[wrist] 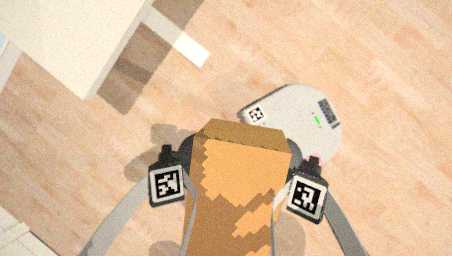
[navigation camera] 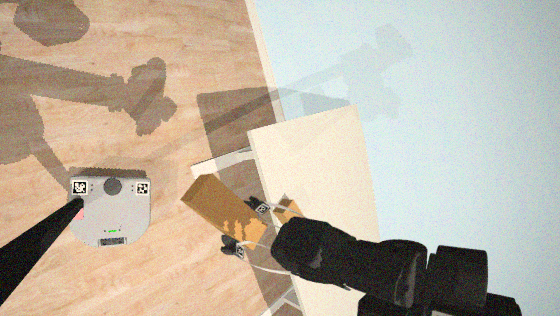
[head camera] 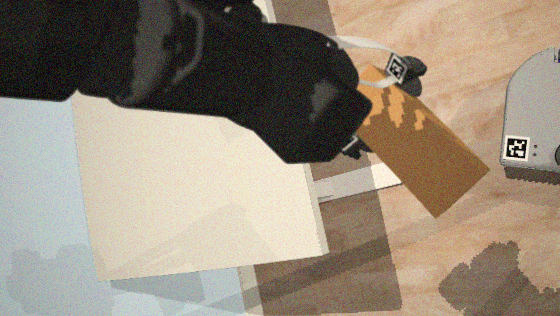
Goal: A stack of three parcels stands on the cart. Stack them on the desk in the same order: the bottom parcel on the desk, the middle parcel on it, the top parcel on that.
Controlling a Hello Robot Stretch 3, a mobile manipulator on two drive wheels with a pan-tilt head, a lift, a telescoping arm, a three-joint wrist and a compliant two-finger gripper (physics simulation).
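Seen in the pictures: gripper, fingertip midpoint: (wrist: 239,154) (head camera: 389,111); robot's base, origin of the base link: (navigation camera: 112,186).
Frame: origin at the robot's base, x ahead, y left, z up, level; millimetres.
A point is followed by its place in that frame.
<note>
My gripper (head camera: 385,111) {x -22, y -189, z 912 mm} (navigation camera: 243,224) {x -22, y -189, z 912 mm} (wrist: 239,154) {x -22, y -189, z 912 mm} is shut on an orange-brown parcel (head camera: 425,150) {x 11, y -135, z 962 mm} (navigation camera: 215,205) {x 18, y -126, z 962 mm} (wrist: 235,175) {x -26, y -192, z 966 mm}. The parcel sticks out past the fingertips and is held up in the air, beside the desk's long edge and over the floor in the views. The cream desk (head camera: 175,185) {x 146, y -731, z 720 mm} (navigation camera: 320,160) {x 134, y -701, z 720 mm} (wrist: 65,50) {x 182, y -436, z 720 mm} lies partly under my dark wrist and arm. Another orange parcel (navigation camera: 287,209) shows on the desk near that edge in the navigation view, partly hidden by my wrist. My wrist hides that spot in the head view. The cart does not show.
My grey base (head camera: 535,100) {x -125, y -96, z 160 mm} (navigation camera: 112,215) {x -121, y -1, z 159 mm} (wrist: 305,112) {x -166, y -46, z 160 mm} stands on the wooden floor apart from the desk. A white desk foot (head camera: 360,181) (navigation camera: 222,161) (wrist: 192,50) sticks out past the desk edge. A pale blue surface (head camera: 35,175) {x 192, y -1234, z 835 mm} (navigation camera: 450,125) {x 310, y -1191, z 1178 mm} lies beyond the desk.
</note>
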